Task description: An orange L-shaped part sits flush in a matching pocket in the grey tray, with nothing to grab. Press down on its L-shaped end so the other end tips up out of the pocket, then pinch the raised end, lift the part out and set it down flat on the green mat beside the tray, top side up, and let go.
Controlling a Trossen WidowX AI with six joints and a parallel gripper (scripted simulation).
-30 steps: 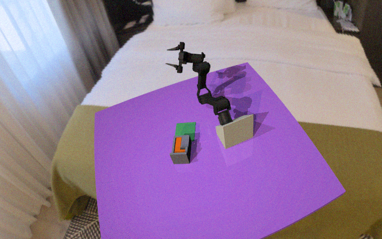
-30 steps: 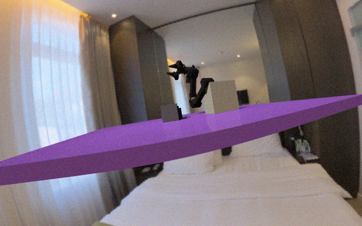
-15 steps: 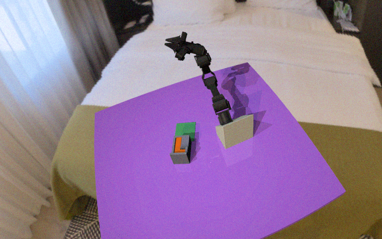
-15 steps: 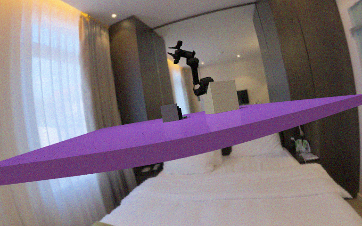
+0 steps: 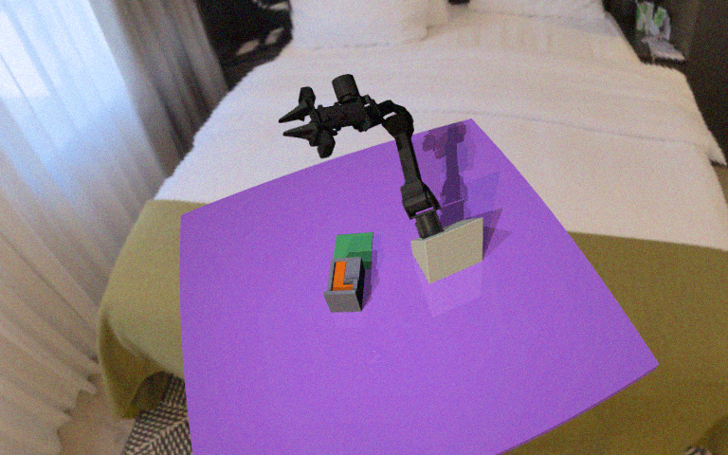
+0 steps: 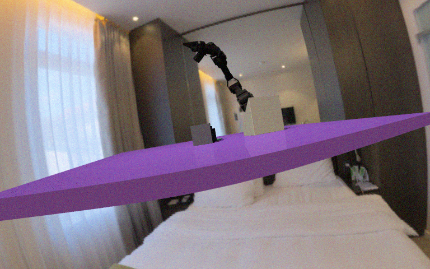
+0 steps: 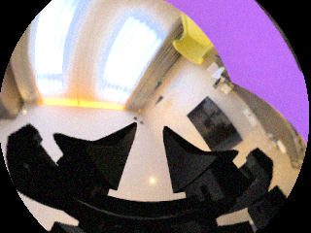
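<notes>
My gripper tip is 4 cm past the orange L-shaped part, 7 cm to the right of it and 50 cm above it. From my gripper tip the other things lie so: green mat: 7 cm behind, 9 cm to the right, 57 cm below.
</notes>
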